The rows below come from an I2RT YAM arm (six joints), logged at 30 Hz.
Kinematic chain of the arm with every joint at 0, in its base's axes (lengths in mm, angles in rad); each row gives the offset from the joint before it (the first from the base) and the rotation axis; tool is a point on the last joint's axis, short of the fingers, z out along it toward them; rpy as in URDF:
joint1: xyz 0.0 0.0 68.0 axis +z
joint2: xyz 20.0 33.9 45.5 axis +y
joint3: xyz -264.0 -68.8 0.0 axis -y
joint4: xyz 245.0 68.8 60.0 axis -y
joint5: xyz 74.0 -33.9 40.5 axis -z
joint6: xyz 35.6 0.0 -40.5 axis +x
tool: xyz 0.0 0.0 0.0 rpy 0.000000 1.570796 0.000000
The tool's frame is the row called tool.
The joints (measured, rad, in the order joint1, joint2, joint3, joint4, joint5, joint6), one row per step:
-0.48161, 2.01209, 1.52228, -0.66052, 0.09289, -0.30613
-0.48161, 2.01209, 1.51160, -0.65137, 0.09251, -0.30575
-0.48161, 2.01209, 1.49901, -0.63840, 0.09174, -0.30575
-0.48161, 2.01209, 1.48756, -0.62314, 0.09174, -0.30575
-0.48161, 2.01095, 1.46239, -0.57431, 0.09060, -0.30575
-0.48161, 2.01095, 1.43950, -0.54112, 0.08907, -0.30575
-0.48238, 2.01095, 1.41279, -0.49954, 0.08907, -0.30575
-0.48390, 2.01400, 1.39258, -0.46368, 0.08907, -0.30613
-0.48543, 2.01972, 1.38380, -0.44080, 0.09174, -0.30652
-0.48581, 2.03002, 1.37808, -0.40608, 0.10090, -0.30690
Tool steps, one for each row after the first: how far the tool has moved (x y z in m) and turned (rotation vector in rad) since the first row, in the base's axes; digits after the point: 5 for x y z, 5 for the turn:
-0.00073, 0.00040, -0.00268, 0.00114, 0.00109, -0.00019
-0.00143, 0.00079, -0.00573, 0.00158, 0.00043, 0.00012
-0.00179, 0.00098, -0.00833, -0.00018, -0.00295, 0.00013
-0.00140, 0.00082, -0.01286, -0.01075, -0.02540, 0.00062
-0.00208, 0.00124, -0.01785, -0.01430, -0.03517, 0.00128
-0.00296, 0.00134, -0.02346, -0.02121, -0.04834, 0.00054
-0.00341, 0.00086, -0.02864, -0.02724, -0.05937, -0.00062
-0.00307, -0.00016, -0.03224, -0.03344, -0.06554, -0.00296
-0.00097, -0.00181, -0.03613, -0.04954, -0.07817, -0.00712

